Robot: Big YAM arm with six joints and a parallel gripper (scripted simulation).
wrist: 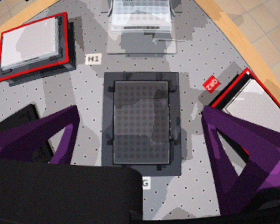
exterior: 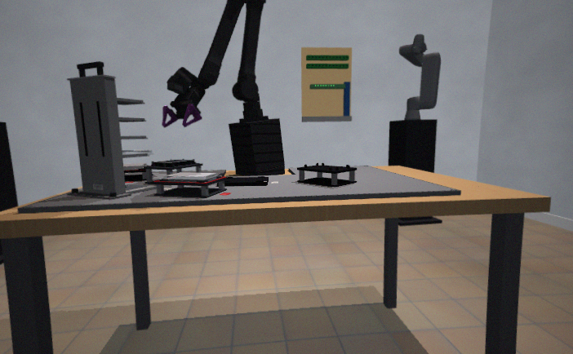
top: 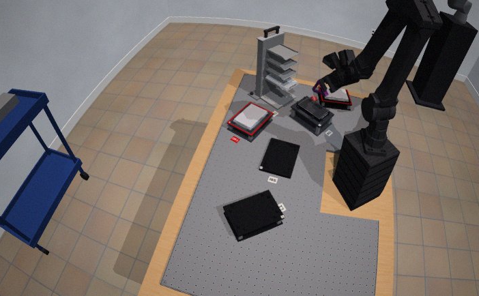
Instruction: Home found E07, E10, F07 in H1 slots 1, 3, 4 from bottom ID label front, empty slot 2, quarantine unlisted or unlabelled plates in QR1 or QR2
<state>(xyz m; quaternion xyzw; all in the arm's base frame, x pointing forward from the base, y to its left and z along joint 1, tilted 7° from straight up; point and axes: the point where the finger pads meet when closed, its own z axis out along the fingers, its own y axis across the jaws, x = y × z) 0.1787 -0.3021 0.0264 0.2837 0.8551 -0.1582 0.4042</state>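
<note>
Now: hand 14 cm above the dark plate, 1 cm to the left of it and 1 cm short of it. Round my hand: RG label 20 cm below, 7 cm behind, 6 cm to the left; QR2 label 20 cm below, 17 cm to the right, 1 cm behind; regrip nest 15 cm below, 1 cm to the right, 1 cm ahead.
</note>
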